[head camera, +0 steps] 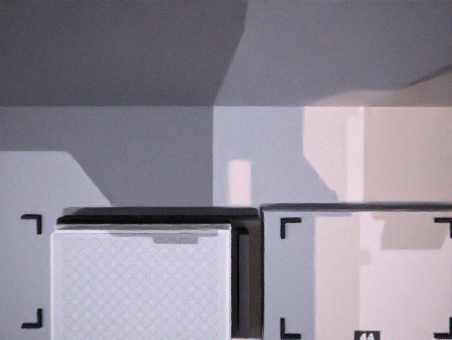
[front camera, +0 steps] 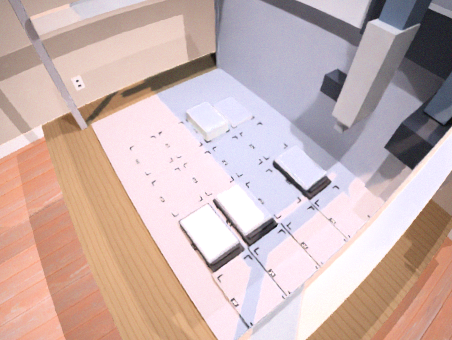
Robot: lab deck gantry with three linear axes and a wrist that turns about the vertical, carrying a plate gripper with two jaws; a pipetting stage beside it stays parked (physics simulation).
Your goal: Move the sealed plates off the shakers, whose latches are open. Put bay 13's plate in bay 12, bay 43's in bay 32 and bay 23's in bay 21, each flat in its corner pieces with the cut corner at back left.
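Seen in the pictures: gripper, fingertip midpoint: [front camera: 383, 179]; robot's base, origin of the base link: [front camera: 130, 148].
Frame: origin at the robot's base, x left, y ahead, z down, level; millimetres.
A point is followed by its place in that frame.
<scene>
Bay 13's plate [front camera: 207, 227] @(x 46, y 383, z -37 mm), white, lies on the nearest dark shaker [front camera: 227, 256] @(x 45, y 464, z -20 mm). Bay 23's plate [front camera: 241, 206] @(x 146, y 387, z -36 mm) lies on the shaker [front camera: 261, 232] @(x 147, y 466, z -19 mm) beside it. Bay 43's plate [front camera: 301, 166] @(x 361, y 390, z -37 mm) [head camera: 140, 287] @(x 366, y 387, z -37 mm), grey-blue with a round well pattern, lies on the back shaker [front camera: 319, 187] @(x 363, y 466, z -20 mm) [head camera: 244, 285] @(x 365, y 460, z -31 mm); its near part is cut off in the head view. Bay 12 [front camera: 177, 190] @(x 46, y 228, z 0 mm), bay 32 [front camera: 237, 155] @(x 258, y 229, z 0 mm) and bay 21 [front camera: 180, 140] @(x 148, y 70, z 0 mm) show bare between corner pieces. Latches and cut corners are too small to make out. The gripper's jaws do not show in either view.
A thick whitish block [front camera: 206, 120] @(x 245, y 81, z -42 mm) and a low pale item [front camera: 233, 111] @(x 361, y 74, z -14 mm) stand at the far left-back. A pale column [front camera: 372, 75] @(x 327, y 468, z -393 mm) hangs at upper right, near a dark block [front camera: 420, 135] @(x 325, y 580, z -354 mm). Bay 44 [head camera: 335, 280] @(x 362, y 531, z -15 mm) adjoins the back shaker. A cream frame beam [front camera: 395, 240] @(x 103, y 635, z -400 mm) crosses the foreground.
</scene>
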